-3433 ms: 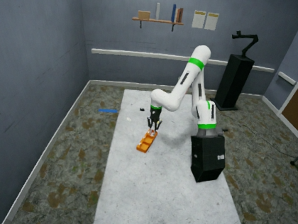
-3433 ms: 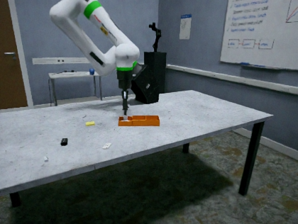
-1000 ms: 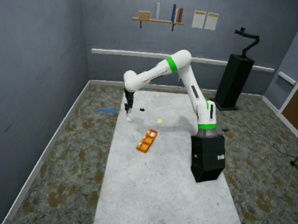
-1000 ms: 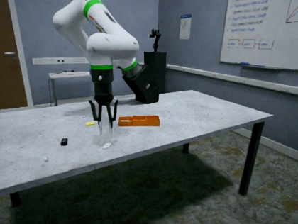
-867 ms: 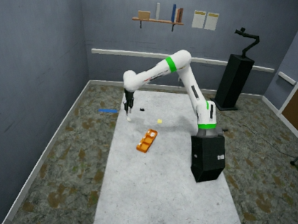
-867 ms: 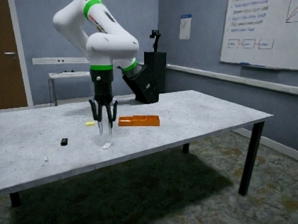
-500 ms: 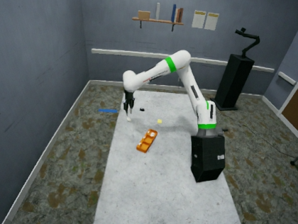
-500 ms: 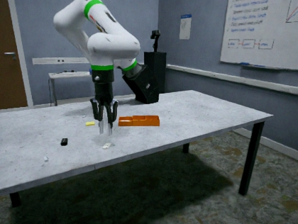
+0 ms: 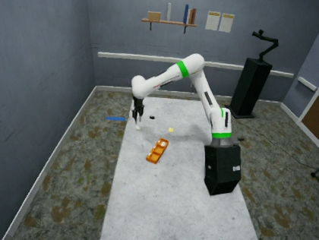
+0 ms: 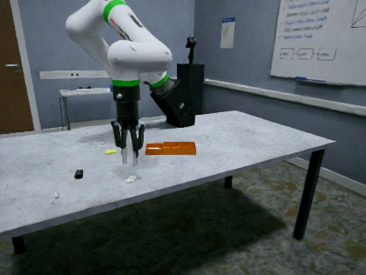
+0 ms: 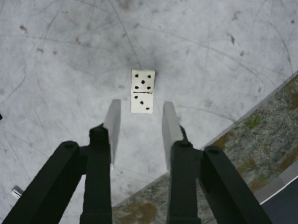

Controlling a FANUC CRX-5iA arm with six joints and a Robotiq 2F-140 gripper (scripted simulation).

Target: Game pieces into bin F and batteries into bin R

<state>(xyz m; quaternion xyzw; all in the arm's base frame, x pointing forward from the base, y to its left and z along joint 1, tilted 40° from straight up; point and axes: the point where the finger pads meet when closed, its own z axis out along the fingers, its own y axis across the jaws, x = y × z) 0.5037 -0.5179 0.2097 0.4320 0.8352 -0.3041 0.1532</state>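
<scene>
The white domino lies 100 mm below my hand. Also, from my hand: orange bin block (300 mm to the left, 140 mm behind, 80 mm below); yellow flat piece (300 mm behind, 100 mm below, 50 mm to the left); black battery (170 mm behind, 140 mm to the right, 90 mm below).
</scene>
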